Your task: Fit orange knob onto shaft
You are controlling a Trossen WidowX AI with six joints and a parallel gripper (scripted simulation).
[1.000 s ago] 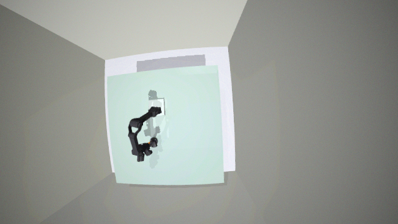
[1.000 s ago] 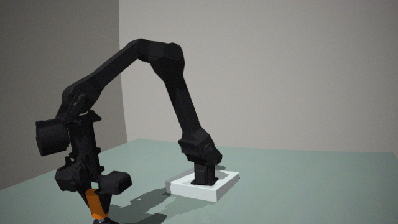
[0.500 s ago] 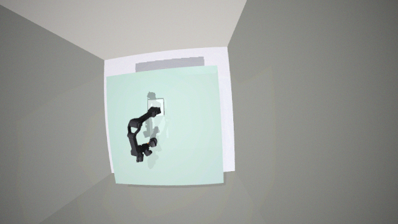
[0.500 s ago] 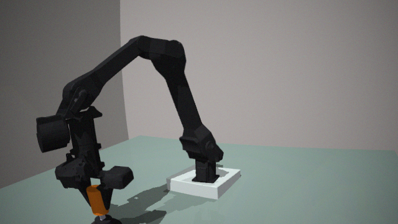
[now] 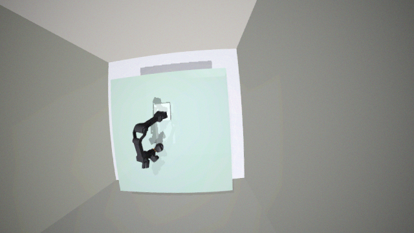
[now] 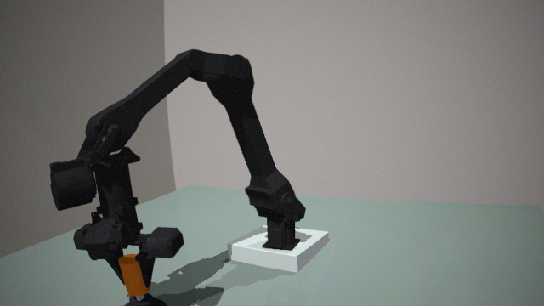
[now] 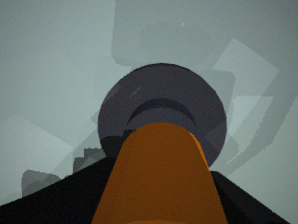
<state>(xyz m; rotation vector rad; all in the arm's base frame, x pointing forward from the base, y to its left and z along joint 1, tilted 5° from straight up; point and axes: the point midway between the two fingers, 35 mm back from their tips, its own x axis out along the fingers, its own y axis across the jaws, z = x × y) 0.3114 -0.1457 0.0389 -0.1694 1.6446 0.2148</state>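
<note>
Right now the orange knob is 3 cm above my gripper tip. From my gripper tip the other things lie so: dark round pedestal: 4 cm below.
</note>
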